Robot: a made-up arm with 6 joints.
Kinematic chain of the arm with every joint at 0, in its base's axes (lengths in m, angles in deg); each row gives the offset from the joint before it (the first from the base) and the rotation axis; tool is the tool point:
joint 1: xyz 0 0 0.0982 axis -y
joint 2: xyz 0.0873 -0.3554 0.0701 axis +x
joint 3: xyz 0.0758 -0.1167 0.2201 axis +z
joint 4: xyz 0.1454 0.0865 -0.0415 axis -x
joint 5: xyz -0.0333 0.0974 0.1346 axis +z
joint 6: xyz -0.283 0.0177 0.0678 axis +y
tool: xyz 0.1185 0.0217 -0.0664
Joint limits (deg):
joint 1: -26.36..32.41
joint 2: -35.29..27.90
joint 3: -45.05..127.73
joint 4: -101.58..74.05
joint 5: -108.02..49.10
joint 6: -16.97..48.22
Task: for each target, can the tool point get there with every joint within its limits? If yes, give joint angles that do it. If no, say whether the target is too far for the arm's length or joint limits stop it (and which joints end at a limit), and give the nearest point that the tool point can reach.
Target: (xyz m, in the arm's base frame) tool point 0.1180 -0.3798 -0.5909
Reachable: no: joint limits stop it (at a limit: joint 1, joint 2, joint 4, joint 6) | nearest point 0.2204 -0.3041 -0.1540 | short by 0.455 m
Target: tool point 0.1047 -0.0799 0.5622
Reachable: yes | joints 2.41 -27.27 11.35 -56.57 -50.90 37.63
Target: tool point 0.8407 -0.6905 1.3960
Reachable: no: too far | nearest point 0.3960 -0.5019 0.7095 | short by 0.839 m
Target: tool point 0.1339 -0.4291 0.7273
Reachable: yes | joints 25.21 14.44 -19.27 -42.04 -93.28 14.43
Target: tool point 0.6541 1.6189 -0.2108
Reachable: no: too far | nearest point 0.3472 0.0921 0.1343 | short by 1.595 m
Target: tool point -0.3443 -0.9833 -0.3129
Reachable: no: joint limits stop it (at a limit: joint 1, joint 2, joint 3, joint 6) | nearest point -0.2070 -0.7172 0.0074 | short by 0.438 m
